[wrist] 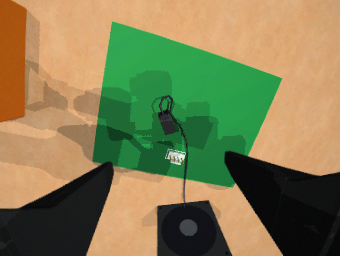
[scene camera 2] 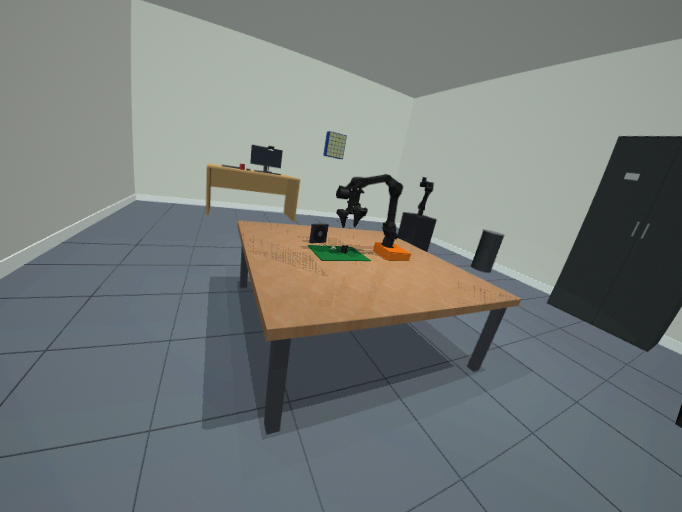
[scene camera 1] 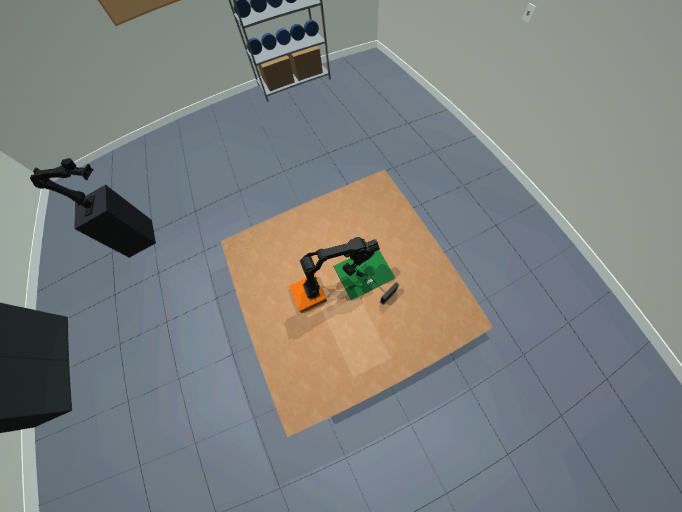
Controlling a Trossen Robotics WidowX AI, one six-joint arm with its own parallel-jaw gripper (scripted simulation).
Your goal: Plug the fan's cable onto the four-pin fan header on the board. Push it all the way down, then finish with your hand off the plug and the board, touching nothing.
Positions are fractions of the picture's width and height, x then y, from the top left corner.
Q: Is my gripper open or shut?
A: Open.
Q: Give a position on a green board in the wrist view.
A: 0.65,0.41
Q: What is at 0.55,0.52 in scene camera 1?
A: A green board.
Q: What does my gripper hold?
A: Nothing.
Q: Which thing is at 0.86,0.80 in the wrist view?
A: My gripper.
